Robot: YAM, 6 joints.
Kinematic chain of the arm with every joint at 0, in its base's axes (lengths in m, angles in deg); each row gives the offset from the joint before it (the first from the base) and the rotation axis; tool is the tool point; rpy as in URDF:
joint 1: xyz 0 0 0.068 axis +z
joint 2: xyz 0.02 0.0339 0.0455 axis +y
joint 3: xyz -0.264 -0.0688 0 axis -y
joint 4: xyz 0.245 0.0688 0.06 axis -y
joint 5: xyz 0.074 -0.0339 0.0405 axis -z
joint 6: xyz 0.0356 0 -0.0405 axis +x
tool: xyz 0 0 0 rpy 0 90 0
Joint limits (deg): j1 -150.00..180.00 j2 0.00..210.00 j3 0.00..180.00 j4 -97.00..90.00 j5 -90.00..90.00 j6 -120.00..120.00
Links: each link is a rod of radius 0.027 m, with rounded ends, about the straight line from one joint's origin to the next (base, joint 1, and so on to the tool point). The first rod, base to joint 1, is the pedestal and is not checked.
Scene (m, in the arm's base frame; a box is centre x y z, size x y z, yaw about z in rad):
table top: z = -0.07
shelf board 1: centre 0.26 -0.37 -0 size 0.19 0.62 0.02 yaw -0.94
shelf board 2: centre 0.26 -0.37 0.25 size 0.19 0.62 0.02 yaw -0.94
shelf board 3: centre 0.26 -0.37 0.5 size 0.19 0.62 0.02 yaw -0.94
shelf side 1: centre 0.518 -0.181 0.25 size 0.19 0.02 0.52 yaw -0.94
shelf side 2: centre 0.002 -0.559 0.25 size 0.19 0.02 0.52 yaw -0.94
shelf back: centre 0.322 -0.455 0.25 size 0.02 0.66 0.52 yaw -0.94
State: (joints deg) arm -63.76 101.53 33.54 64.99 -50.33 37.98
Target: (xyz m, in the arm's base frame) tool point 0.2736 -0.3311 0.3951
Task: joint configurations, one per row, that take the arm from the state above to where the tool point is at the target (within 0.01 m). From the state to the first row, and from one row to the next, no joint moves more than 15 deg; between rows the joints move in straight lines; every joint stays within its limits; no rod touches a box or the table.
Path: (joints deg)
1: -76.29 90.27 29.78 69.16 -56.94 51.65
2: -88.82 79.02 26.02 73.33 -63.55 65.32
3: -101.34 67.76 22.25 77.49 -70.17 78.99
4: -113.87 56.50 18.49 81.66 -76.78 92.66
5: -126.40 45.24 14.73 85.83 -83.39 106.33
6: -138.93 33.99 10.97 90.00 -90.00 120.00
7: -124.35 45.48 22.76 89.02 -83.58 107.69
8: -109.77 56.97 34.56 88.03 -77.16 95.37
9: -95.19 68.47 46.35 87.05 -70.74 83.06
10: -80.61 79.96 58.15 86.07 -64.32 70.74
11: -66.03 91.46 69.94 85.09 -57.90 58.43
12: -51.45 102.95 81.74 84.10 -51.49 46.11
13: -52.56 105.46 84.21 72.40 -47.18 42.05
14: -53.66 107.97 86.67 60.70 -42.87 37.98

